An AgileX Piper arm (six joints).
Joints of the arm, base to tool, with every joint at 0 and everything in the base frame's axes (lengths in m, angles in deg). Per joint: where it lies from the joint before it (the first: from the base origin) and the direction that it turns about. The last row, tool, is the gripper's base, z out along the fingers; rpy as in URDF.
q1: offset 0 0 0.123 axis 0 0 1
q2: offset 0 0 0 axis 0 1 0
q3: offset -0.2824 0 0.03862 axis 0 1 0
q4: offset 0.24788 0 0.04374 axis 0.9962 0 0.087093
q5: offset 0 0 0 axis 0 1 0
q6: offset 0.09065 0 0.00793 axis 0.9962 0 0.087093
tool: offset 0 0 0 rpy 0 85.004 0
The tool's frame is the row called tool.
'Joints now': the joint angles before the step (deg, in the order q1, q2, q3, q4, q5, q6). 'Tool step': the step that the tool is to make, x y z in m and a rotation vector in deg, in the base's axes. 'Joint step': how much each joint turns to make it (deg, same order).
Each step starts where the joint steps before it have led.
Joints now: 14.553, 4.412, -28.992, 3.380, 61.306, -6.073
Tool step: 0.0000, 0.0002, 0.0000, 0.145, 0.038, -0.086
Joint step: -0.148, 0.008, 0.006, 0.151, -0.015, 0.021
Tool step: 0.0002, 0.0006, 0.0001, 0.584, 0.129, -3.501
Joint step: -3.831, 0.006, -0.010, 0.678, 0.003, 0.009
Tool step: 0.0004, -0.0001, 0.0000, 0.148, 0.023, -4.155
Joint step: -4.274, -0.014, -0.001, 0.204, 0.019, -0.032
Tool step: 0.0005, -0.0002, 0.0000, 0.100, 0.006, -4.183
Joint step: -4.273, 0.004, 0.005, 0.148, -0.008, -0.034
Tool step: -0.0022, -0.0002, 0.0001, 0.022, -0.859, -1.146
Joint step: -1.108, -0.854, -0.006, -0.037, -0.001, 0.037
